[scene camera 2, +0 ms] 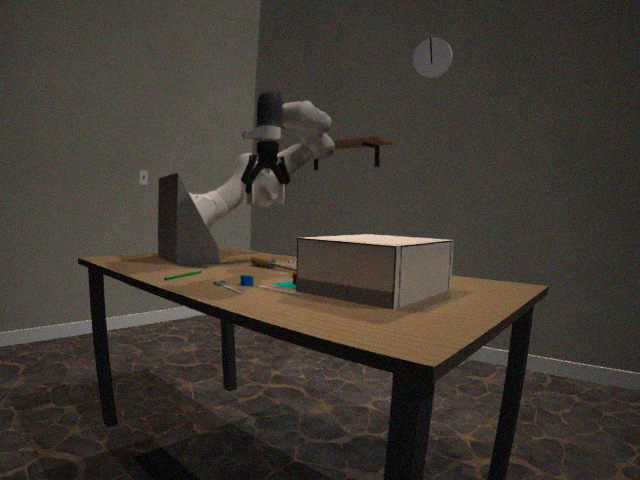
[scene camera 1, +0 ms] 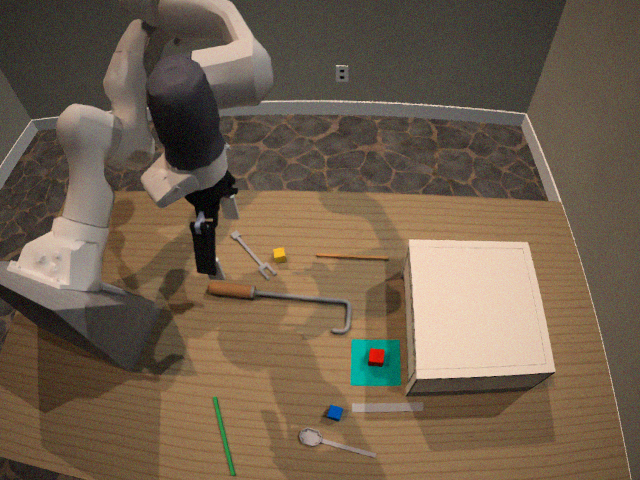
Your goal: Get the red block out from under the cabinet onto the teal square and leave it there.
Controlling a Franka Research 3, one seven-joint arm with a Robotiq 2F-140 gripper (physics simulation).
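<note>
The red block (scene camera 1: 376, 357) (scene camera 2: 295, 277) sits on the teal square (scene camera 1: 360, 376) (scene camera 2: 281, 284), outside the cabinet (scene camera 1: 475, 310) (scene camera 2: 346, 263) and a little to its left in scene camera 1. The block lies within the square's edges, near its middle. In scene camera 2 the cabinet hides part of the block and the square. My gripper (scene camera 1: 227, 241) (scene camera 2: 266, 198) is open and empty, raised well above the table at the robot's side, away from the block. The hook tool (scene camera 1: 299, 297) (scene camera 2: 262, 262) with a wooden handle lies on the table, apart from the block.
A yellow block (scene camera 1: 279, 254), a fork (scene camera 1: 250, 251) and an orange stick (scene camera 1: 351, 256) lie behind the hook tool. A blue block (scene camera 1: 334, 412) (scene camera 2: 246, 280), a spoon (scene camera 1: 311, 437), a pale strip (scene camera 1: 387, 407) and a green stick (scene camera 1: 223, 435) (scene camera 2: 183, 275) lie toward the front.
</note>
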